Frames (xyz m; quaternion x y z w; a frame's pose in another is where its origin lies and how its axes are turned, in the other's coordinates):
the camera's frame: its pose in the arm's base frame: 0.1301 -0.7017 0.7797 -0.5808 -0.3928 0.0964 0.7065
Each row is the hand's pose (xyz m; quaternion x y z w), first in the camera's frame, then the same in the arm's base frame.
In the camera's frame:
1: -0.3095 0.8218 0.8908 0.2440 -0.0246 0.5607 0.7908
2: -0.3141 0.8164 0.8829 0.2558 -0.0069 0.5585 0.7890
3: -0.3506 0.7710 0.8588 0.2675 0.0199 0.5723 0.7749
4: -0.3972 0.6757 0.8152 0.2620 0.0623 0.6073 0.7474
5: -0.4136 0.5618 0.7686 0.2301 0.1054 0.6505 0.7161
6: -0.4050 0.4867 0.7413 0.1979 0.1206 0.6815 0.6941
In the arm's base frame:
1: -0.4093 0.0306 -0.0791 -0.5048 0.0212 0.5825 0.6367
2: -0.4088 0.0203 -0.0764 -0.4962 0.0342 0.5751 0.6495
3: -0.4318 -0.0332 -0.0523 -0.4878 0.0679 0.5725 0.6555
4: -0.4646 -0.1225 0.0118 -0.4935 0.1284 0.5678 0.6461
5: -0.4810 -0.2019 0.1058 -0.5190 0.1932 0.5578 0.6182
6: -0.4811 -0.2401 0.1765 -0.5426 0.2275 0.5561 0.5870

